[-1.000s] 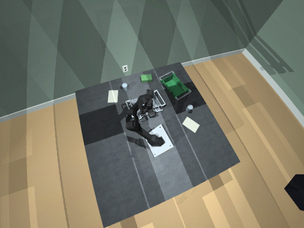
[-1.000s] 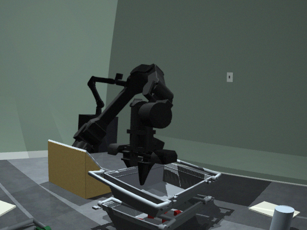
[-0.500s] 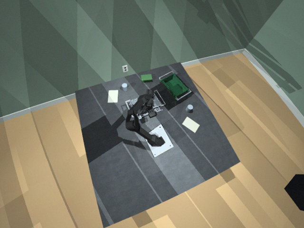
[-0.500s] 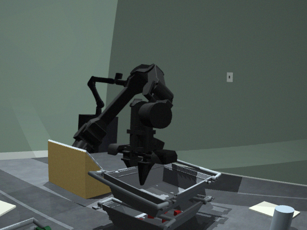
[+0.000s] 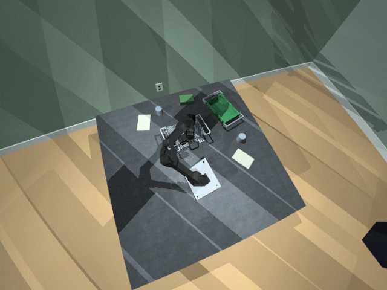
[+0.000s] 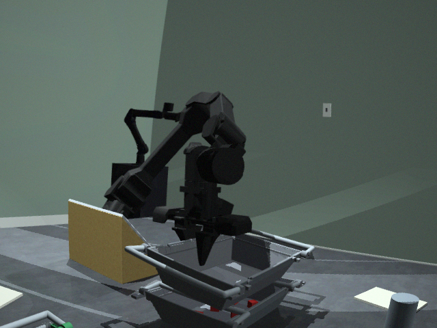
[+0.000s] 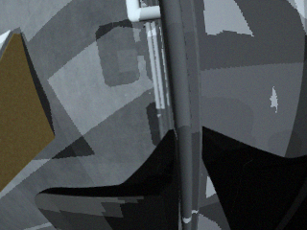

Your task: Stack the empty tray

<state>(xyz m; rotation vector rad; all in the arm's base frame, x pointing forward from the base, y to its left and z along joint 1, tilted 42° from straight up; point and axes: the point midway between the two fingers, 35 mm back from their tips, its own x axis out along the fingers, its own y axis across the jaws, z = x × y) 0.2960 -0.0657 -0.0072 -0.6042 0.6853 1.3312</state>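
My gripper tip is 70 mm short of the grey tray, 10 mm to the left of it and 30 mm below it. Also, from my gripper tip: green block 390 mm ahead, 200 mm to the right, 70 mm below.
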